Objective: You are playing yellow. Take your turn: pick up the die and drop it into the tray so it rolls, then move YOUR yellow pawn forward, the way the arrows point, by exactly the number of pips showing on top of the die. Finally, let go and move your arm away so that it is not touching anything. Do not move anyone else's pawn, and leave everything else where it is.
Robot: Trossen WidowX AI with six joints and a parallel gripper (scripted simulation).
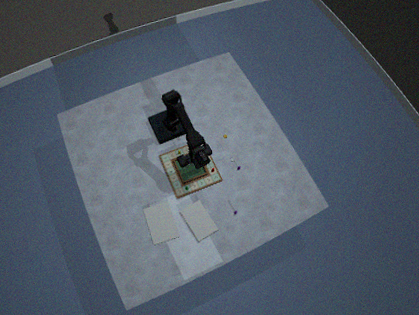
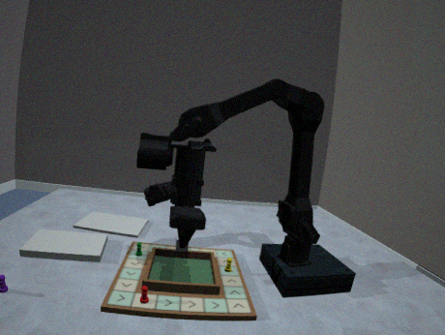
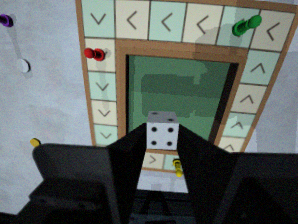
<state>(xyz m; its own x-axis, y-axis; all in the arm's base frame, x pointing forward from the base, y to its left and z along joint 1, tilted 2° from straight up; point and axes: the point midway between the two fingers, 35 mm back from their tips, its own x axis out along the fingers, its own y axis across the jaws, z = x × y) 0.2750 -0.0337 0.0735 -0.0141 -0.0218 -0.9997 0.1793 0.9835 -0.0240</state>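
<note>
Now: gripper tip 12 cm past the yellow pawn, 2 cm to the left of it and 7 cm above it. Round my gripper tip: red pawn 8 cm ahead, 8 cm to the left, 7 cm below; white die right at my gripper tip; green tray 1 cm behind, 2 cm to the right, 9 cm below.
</note>
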